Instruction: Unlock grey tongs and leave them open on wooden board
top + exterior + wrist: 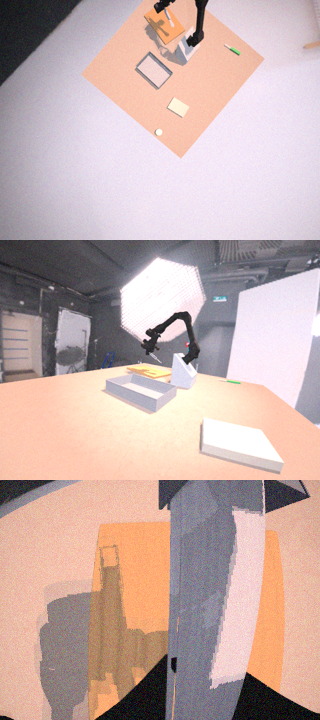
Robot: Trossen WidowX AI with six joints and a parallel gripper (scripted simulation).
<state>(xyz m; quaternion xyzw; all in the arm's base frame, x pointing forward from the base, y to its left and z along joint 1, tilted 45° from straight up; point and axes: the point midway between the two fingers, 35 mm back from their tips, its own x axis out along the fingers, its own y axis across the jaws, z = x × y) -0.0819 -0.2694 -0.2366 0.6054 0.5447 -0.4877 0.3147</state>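
My gripper tip is now 4 cm to the right of the orange wooden board and 14 cm above it. From my gripper tip the other things lie so: white disc (88 cm ahead, 66 cm to the left, 13 cm below); then flat cream block (57 cm ahead, 66 cm to the left, 14 cm below); then pale grey roasting tin (44 cm ahead, 25 cm to the left, 12 cm below).
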